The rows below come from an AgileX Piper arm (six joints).
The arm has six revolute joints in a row. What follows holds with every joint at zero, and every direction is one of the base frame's. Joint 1 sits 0.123 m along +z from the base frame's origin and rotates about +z. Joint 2 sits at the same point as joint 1 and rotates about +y. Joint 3 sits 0.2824 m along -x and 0.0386 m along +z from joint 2 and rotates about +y. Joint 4 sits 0.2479 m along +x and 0.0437 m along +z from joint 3 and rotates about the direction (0.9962, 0, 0.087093). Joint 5 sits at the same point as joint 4 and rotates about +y. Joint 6 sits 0.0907 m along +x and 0.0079 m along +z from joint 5 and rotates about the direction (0.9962, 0, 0.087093). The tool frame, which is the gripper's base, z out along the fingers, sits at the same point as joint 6; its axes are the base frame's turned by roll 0, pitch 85.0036 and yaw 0 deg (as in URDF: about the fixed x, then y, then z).
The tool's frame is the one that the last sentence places.
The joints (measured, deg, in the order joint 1, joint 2, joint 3, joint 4, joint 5, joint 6), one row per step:
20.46 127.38 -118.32 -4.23 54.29 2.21
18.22 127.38 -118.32 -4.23 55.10 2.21
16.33 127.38 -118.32 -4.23 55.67 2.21
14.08 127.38 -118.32 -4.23 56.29 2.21
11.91 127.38 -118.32 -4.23 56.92 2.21
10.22 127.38 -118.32 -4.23 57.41 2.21
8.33 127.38 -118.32 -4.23 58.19 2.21
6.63 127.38 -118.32 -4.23 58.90 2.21
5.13 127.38 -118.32 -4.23 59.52 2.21
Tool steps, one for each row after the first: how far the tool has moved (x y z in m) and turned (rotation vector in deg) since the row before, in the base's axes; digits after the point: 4 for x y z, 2 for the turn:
0.0053 -0.0190 -0.0007 -0.27 0.76 -2.30
0.0040 -0.0161 -0.0005 -0.17 0.54 -1.93
0.0041 -0.0192 -0.0005 -0.17 0.60 -2.30
0.0032 -0.0187 -0.0005 -0.14 0.61 -2.22
0.0020 -0.0146 -0.0004 -0.10 0.48 -1.73
0.0014 -0.0164 -0.0006 -0.13 0.77 -1.95
0.0008 -0.0148 -0.0005 -0.10 0.70 -1.75
0.0003 -0.0130 -0.0004 -0.07 0.61 -1.55

